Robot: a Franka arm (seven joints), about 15 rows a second.
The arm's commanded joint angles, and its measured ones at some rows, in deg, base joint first. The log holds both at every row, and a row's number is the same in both.
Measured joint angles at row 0:
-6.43 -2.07 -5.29 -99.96 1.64 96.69 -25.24
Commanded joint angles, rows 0 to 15:
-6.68 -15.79 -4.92 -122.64 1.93 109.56 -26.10
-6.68 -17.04 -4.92 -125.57 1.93 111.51 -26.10
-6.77 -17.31 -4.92 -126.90 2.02 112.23 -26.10
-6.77 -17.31 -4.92 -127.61 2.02 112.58 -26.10
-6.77 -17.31 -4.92 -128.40 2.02 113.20 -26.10
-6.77 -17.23 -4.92 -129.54 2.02 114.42 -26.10
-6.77 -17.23 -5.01 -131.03 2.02 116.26 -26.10
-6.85 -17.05 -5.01 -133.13 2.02 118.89 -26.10
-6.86 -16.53 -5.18 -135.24 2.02 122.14 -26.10
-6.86 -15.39 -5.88 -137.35 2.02 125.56 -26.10
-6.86 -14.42 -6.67 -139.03 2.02 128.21 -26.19
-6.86 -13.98 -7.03 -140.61 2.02 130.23 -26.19
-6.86 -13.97 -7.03 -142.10 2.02 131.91 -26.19
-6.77 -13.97 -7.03 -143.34 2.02 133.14 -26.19
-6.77 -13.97 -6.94 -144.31 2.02 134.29 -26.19
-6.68 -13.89 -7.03 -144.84 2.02 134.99 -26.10
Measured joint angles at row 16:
-6.49 -13.22 -7.12 -142.22 1.64 131.75 -25.26
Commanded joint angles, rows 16 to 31:
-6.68 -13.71 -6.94 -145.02 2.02 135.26 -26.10
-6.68 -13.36 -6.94 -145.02 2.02 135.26 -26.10
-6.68 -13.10 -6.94 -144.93 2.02 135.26 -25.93
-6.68 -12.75 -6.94 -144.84 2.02 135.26 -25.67
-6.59 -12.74 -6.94 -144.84 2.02 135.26 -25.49
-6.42 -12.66 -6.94 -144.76 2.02 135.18 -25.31
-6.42 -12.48 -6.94 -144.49 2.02 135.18 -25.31
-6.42 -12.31 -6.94 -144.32 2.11 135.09 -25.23
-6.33 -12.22 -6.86 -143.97 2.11 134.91 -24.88
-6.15 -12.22 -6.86 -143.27 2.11 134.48 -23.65
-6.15 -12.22 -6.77 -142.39 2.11 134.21 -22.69
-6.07 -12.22 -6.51 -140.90 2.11 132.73 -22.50
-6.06 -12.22 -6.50 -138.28 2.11 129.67 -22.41
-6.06 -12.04 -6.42 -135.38 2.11 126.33 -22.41
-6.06 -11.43 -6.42 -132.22 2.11 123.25 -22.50
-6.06 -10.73 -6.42 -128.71 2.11 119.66 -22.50
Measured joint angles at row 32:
-6.34 -12.67 -6.45 -138.37 1.65 128.84 -23.35
